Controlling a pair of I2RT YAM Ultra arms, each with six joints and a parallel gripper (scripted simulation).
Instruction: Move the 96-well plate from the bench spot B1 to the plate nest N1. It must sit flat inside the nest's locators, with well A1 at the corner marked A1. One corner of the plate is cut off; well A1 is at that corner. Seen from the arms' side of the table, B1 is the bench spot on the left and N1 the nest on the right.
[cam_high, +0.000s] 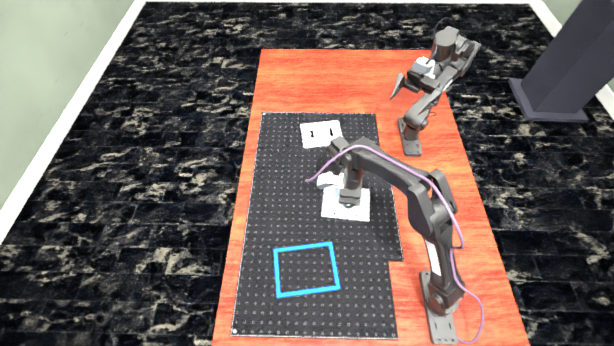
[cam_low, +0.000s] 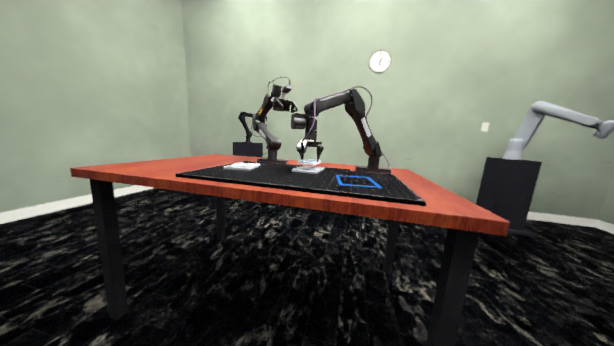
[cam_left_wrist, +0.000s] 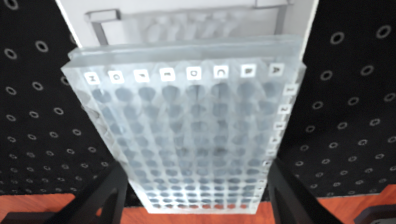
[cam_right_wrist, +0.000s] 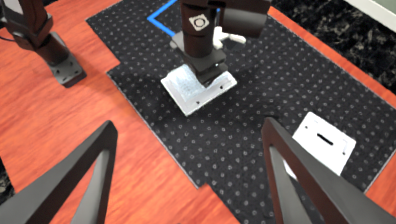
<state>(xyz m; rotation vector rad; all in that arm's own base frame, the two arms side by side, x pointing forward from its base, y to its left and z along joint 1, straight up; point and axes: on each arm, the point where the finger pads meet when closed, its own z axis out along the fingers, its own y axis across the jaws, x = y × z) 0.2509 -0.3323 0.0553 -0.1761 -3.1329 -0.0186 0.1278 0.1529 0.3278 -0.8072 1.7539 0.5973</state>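
Right now my right hand is 140 mm short of the 96-well plate, 170 mm to the right of it and 280 mm above it. From my right hand the other things lie so: nest plate (240 mm ahead, 140 mm to the right, 320 mm below).
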